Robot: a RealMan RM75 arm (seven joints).
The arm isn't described. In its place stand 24 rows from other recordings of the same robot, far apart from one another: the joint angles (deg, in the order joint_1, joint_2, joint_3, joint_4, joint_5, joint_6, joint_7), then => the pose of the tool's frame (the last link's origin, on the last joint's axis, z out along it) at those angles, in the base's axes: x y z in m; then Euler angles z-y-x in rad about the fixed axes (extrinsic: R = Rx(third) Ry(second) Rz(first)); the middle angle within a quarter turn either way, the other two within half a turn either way.
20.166, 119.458, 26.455, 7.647, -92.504, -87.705, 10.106 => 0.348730 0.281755 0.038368 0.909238 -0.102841 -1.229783
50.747, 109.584, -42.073, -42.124, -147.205, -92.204, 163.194 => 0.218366 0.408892 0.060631 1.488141 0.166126 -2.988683
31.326, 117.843, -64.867, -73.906, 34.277, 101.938, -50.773 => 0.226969 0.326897 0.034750 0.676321 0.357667 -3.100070
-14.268, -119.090, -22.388, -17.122, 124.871, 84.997, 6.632 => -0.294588 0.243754 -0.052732 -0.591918 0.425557 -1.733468
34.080, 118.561, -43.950, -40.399, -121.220, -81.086, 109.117 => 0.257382 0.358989 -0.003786 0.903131 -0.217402 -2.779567
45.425, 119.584, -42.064, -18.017, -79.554, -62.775, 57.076 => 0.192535 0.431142 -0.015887 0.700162 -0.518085 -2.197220
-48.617, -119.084, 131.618, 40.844, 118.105, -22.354, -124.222 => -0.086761 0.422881 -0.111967 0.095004 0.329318 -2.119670
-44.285, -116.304, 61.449, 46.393, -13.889, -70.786, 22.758 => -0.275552 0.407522 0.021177 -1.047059 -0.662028 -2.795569
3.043, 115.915, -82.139, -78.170, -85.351, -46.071, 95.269 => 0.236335 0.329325 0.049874 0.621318 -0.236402 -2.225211
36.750, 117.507, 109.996, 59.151, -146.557, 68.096, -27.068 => 0.231646 0.402891 0.005564 0.931651 0.367520 -2.702713
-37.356, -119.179, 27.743, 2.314, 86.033, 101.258, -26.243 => -0.203480 0.322215 -0.016767 -0.607879 0.989185 -2.053332
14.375, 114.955, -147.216, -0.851, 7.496, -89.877, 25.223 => 0.338158 0.184512 -0.057303 0.527749 -0.504434 -2.471790
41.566, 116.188, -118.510, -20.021, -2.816, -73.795, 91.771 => 0.138585 0.371567 -0.052974 1.486105 -0.896816 -2.341793
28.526, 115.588, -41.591, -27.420, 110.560, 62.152, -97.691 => 0.303410 0.392853 0.074060 1.272662 -0.310203 -1.871374
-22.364, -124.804, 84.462, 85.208, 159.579, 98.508, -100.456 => -0.221446 0.286677 -0.017121 0.039444 -0.608562 -3.105981
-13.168, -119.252, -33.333, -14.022, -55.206, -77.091, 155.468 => -0.337507 0.254833 -0.034077 -1.118681 0.184838 -1.661585
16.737, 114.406, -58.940, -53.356, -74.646, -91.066, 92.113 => 0.228748 0.312741 0.076772 0.730422 -0.735647 -2.496765
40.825, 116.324, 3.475, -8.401, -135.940, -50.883, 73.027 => 0.321039 0.382684 -0.037716 1.005635 -0.034620 -2.339197
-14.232, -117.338, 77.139, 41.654, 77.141, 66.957, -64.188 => -0.283796 0.301866 -0.031980 -0.487141 0.370302 -2.537153
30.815, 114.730, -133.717, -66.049, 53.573, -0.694, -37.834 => 0.110558 0.339683 -0.128731 0.179485 -0.259348 -2.436565
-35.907, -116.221, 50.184, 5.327, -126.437, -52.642, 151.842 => -0.315593 0.391679 -0.009356 -0.648070 0.125595 -1.970236
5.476, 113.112, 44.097, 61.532, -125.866, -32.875, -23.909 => 0.246296 0.287946 -0.072145 0.728027 -0.109006 -1.934538
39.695, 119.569, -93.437, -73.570, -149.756, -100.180, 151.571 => 0.166516 0.317367 -0.038945 0.627968 0.661351 3.064565
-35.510, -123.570, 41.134, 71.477, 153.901, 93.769, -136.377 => -0.247029 0.355290 0.055015 -1.009118 -0.257903 -2.817697
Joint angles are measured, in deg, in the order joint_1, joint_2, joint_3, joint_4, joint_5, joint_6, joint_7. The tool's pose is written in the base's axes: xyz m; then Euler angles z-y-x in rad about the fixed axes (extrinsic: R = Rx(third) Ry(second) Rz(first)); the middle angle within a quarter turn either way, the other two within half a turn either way. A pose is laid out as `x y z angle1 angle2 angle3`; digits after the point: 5 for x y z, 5 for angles.
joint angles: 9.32, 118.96, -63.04, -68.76, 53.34, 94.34, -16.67
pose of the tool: 0.30596 0.24270 0.01439 1.67416 0.03538 -3.02649
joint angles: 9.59, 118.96, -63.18, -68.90, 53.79, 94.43, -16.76
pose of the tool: 0.30317 0.24453 0.01431 1.66404 0.02790 -3.02560
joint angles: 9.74, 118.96, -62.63, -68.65, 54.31, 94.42, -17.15
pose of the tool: 0.30269 0.24579 0.01536 1.66221 0.01721 -3.01605
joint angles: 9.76, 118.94, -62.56, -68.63, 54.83, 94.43, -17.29
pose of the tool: 0.30162 0.24640 0.01568 1.65953 0.00887 -3.01183
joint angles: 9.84, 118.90, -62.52, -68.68, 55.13, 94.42, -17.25
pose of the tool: 0.30070 0.24729 0.01618 1.65797 0.00479 -3.00852
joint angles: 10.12, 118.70, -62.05, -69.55, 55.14, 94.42, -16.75
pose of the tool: 0.29902 0.25096 0.02082 1.65297 0.01079 -2.99306
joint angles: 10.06, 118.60, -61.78, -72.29, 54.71, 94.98, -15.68
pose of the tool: 0.29443 0.25427 0.02846 1.63611 0.02848 -2.97588
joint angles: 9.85, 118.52, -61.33, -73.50, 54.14, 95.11, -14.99
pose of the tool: 0.29481 0.25490 0.03309 1.63899 0.04401 -2.96339
